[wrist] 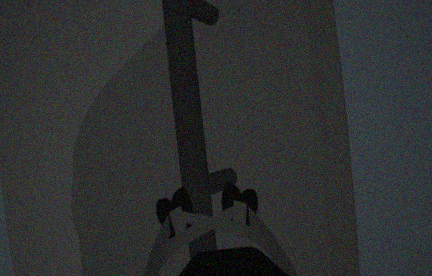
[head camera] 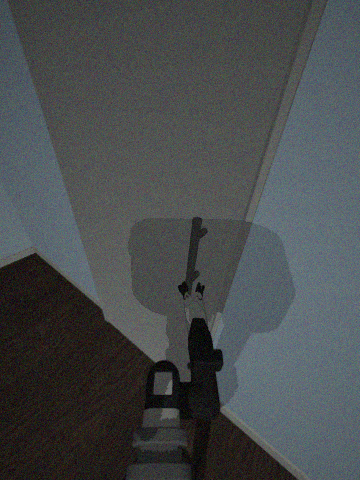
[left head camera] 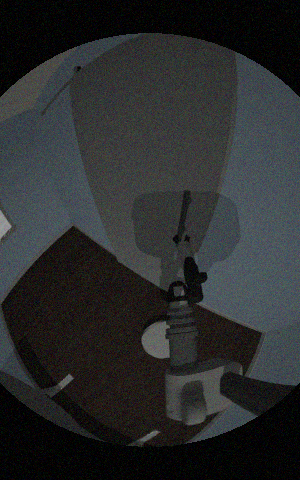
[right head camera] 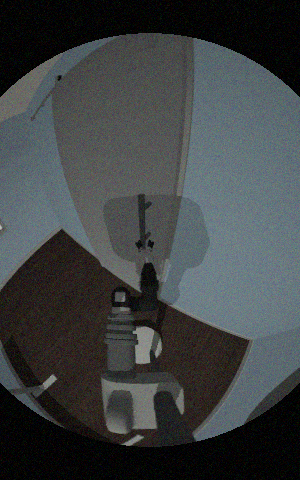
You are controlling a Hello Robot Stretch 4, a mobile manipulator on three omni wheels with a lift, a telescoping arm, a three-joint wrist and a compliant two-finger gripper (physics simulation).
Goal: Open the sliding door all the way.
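Places are measured from the robot's base along level axes (x right, y ahead, z up), in metres.
Pixels of known places: gripper, between the fingertips: (wrist: 207, 200) (right head camera: 144, 240); robot's base, origin of its link: (left head camera: 161, 338) (right head camera: 141, 343).
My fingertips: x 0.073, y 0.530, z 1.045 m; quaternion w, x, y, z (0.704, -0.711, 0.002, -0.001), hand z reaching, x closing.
Note:
Ahead of a thing's pixels: the offset from my fingertips to its top centre. "*": to the spot under its first point. Level surfaces: height alone.
The sliding door (head camera: 165, 100) (left head camera: 150, 125) (right head camera: 120, 125) (wrist: 280, 100) is a tall grey-brown panel between blue walls. Its dark vertical bar handle {* dx -0.009, dy -0.022, dz +0.160 m} (head camera: 193, 250) (left head camera: 184, 212) (right head camera: 142, 215) (wrist: 187, 100) has two short posts. My gripper (head camera: 192, 289) (left head camera: 182, 239) (right head camera: 145, 244) (wrist: 207, 200) is at the lower part of the handle, by the lower post. Its fingers are drawn in on either side of the bar, and it looks shut on the handle. The left pad overlaps the bar's edge in the wrist view; contact on the right side is hard to make out in the dim light.
A light trim strip {* dx +0.140, dy +0.009, dz +0.479 m} (head camera: 282, 120) (right head camera: 185, 130) runs along the door's right edge. A blue wall (head camera: 320, 225) stands to the right, another (head camera: 30, 150) to the left. The dark wood floor {dz -1.072 m} (head camera: 60, 340) lies below. A shadow of my body falls across door and wall.

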